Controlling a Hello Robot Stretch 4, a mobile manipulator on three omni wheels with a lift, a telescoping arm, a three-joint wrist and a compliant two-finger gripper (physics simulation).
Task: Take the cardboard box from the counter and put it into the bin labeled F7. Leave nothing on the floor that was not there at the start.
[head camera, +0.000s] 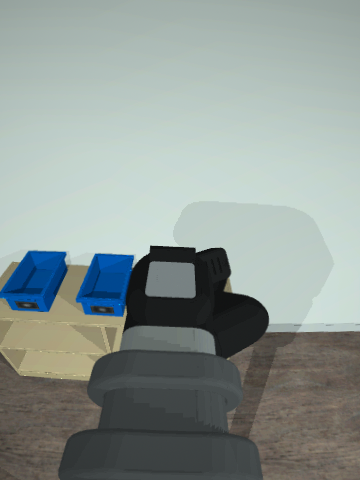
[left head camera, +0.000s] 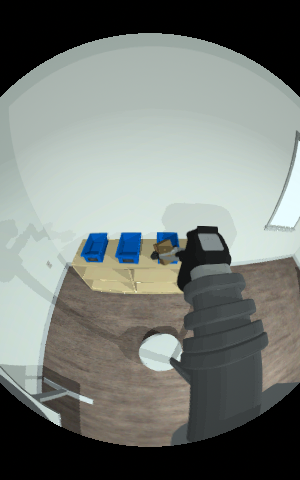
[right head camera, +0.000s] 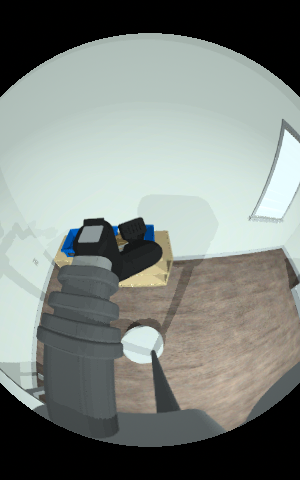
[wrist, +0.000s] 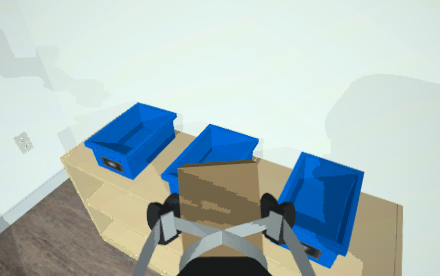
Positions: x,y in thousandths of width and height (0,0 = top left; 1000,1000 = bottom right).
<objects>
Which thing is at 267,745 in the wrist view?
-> A tan shelf unit.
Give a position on a tan shelf unit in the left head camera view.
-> At 492,576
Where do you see a tan shelf unit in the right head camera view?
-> At 525,572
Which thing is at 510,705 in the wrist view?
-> A cardboard box.
</objects>
